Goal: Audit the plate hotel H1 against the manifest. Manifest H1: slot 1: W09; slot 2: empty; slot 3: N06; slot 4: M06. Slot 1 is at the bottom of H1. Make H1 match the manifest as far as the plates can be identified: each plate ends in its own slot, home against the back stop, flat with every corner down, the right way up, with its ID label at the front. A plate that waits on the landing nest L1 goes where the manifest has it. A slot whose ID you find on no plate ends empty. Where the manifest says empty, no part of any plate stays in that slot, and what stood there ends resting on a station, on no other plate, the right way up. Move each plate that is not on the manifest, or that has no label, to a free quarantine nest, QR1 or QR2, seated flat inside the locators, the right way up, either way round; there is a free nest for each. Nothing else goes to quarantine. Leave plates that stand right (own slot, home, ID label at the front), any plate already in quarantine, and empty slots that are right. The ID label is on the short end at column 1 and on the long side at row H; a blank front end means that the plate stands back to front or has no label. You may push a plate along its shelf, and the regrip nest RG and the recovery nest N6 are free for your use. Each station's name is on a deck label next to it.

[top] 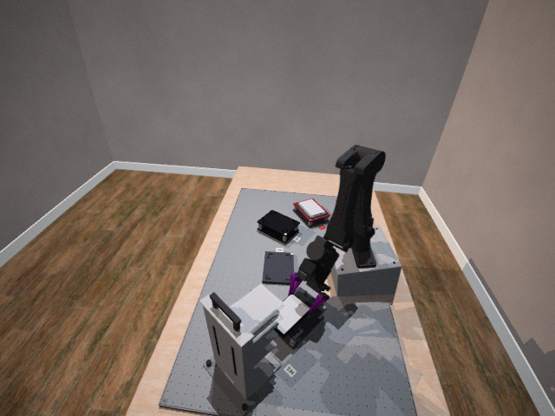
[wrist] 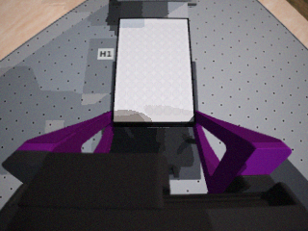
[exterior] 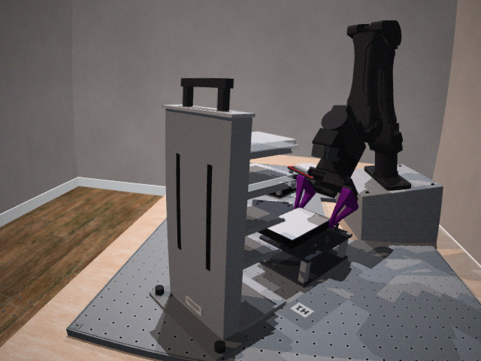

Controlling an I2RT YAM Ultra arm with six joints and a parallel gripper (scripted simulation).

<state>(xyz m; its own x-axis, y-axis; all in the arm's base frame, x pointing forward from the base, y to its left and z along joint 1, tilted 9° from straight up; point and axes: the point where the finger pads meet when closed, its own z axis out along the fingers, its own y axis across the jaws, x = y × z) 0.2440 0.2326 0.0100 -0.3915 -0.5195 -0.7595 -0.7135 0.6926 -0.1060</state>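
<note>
My hand is 4 cm short of the dark plate and 4 cm to the right of it. Also, from my hand: plate hotel H1: 19 cm ahead, 20 cm to the left, 6 cm above; then black raised nest: 7 cm ahead, 47 cm to the right, 5 cm below; then h1 deck label: 3 cm ahead, 17 cm to the left, 10 cm below.
</note>
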